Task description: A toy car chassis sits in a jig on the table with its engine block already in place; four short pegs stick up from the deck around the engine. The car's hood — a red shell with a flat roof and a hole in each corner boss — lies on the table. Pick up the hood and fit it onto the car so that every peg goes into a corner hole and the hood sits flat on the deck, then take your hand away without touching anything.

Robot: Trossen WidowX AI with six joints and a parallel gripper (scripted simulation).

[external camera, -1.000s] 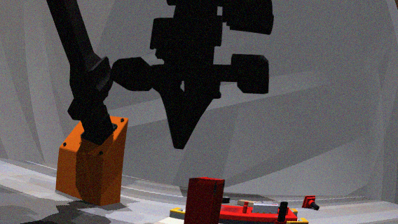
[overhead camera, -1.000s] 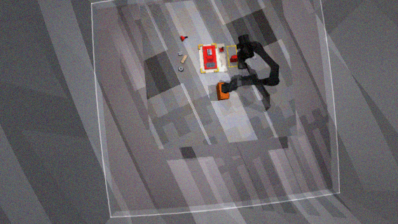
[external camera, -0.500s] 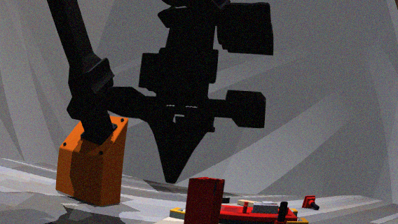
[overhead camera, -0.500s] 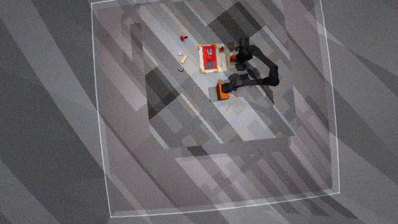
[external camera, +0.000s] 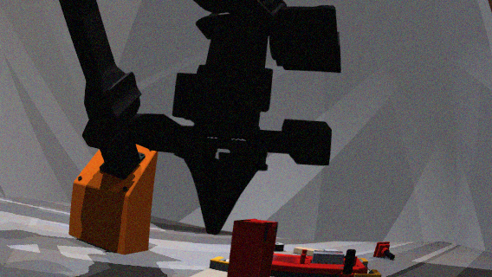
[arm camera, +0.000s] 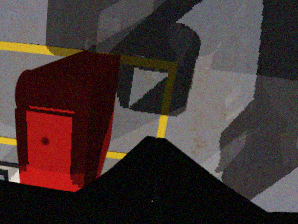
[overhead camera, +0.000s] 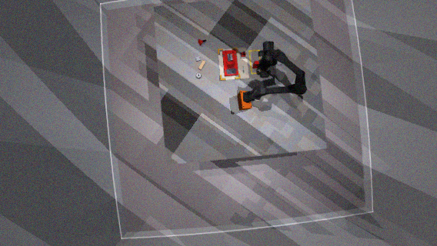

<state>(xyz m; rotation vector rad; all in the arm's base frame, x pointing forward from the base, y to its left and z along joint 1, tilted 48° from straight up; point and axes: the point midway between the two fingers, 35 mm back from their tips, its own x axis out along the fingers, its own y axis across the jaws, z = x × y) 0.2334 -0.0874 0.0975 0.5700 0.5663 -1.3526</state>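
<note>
The red hood lies 3 cm below my gripper tip, 3 cm ahead of it and 1 cm to the left of it. From my gripper tip the other things lie so: grey part 48 cm to the left, 11 cm ahead, 7 cm below; then tan block 45 cm to the left, 7 cm below, 6 cm ahead.
</note>
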